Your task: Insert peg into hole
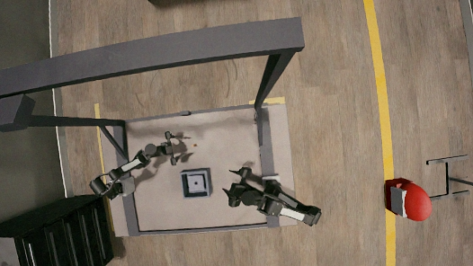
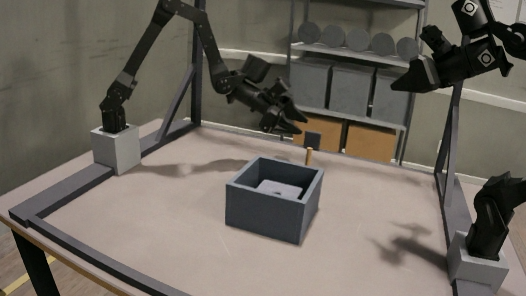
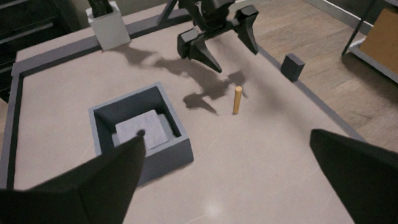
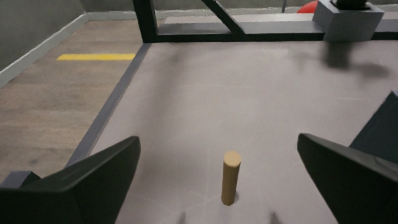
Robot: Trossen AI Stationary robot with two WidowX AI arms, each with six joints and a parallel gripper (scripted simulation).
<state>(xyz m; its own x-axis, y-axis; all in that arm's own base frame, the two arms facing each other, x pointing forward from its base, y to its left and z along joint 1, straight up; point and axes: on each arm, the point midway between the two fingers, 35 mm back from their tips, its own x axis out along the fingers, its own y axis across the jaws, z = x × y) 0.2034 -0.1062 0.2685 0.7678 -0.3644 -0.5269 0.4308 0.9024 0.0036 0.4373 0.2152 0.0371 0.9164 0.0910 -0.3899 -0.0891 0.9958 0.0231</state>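
Now: the tan peg 5 cm to the left of my right hand and 11 cm below it. Also, from my right hand: grey box: 23 cm ahead, 6 cm to the left, 12 cm below.
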